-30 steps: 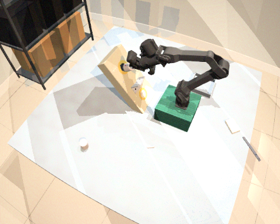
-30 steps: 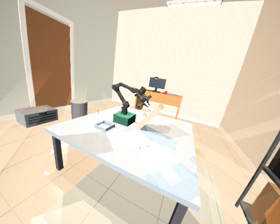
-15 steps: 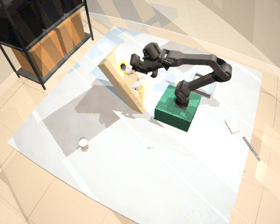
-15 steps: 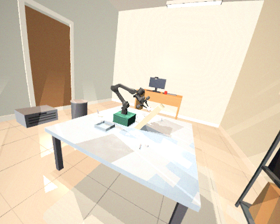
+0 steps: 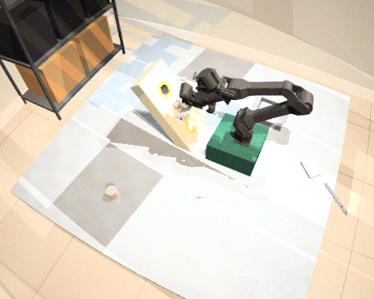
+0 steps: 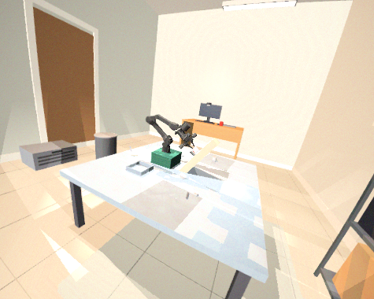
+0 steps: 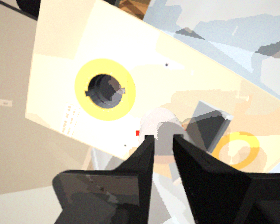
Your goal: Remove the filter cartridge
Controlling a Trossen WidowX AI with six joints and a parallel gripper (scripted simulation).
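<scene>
Right now the round filter cartridge is 1 cm ahead of my gripper tip and 1 cm below it. From my gripper tip the other things lie so: cream service panel (5 cm ahead, 5 cm below); then flat card (60 cm behind, 4 cm to the right, 19 cm below); then tray (34 cm behind, 27 cm to the right, 19 cm below).
</scene>
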